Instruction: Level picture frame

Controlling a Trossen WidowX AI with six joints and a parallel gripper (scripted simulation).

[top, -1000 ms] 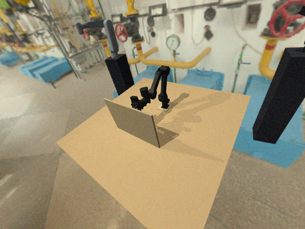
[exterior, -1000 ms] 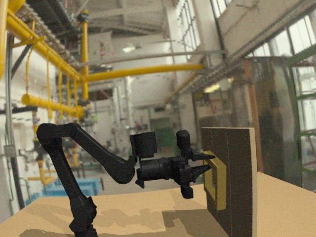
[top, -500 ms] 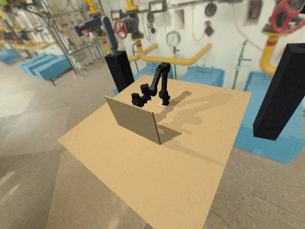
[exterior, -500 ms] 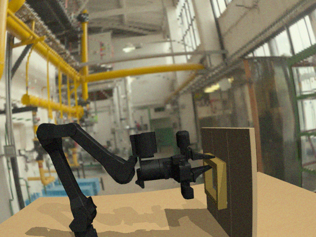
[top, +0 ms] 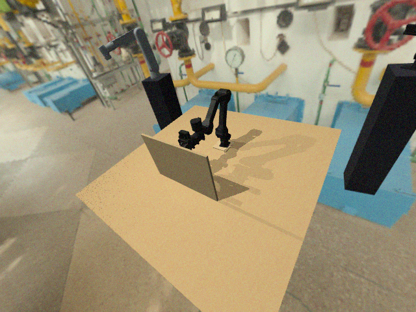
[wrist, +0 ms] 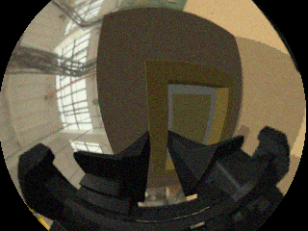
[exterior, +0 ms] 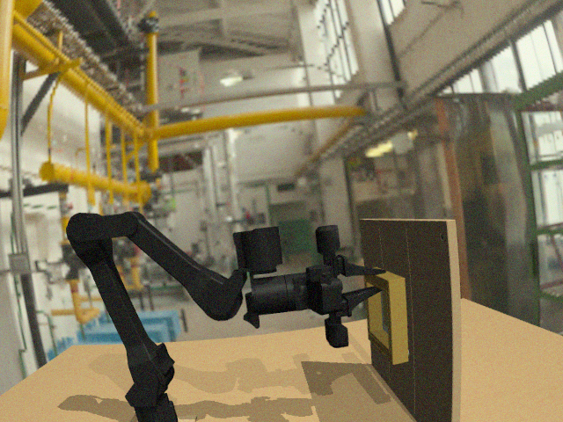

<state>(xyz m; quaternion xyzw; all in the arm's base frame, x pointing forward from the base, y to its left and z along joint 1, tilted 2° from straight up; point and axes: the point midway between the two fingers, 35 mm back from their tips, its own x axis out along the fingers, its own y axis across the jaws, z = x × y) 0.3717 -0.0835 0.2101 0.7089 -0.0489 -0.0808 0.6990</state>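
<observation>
The yellow picture frame is 50 mm below my gripper tip. Round my gripper tip: tan wall panel (10 mm ahead, 70 mm below).
</observation>
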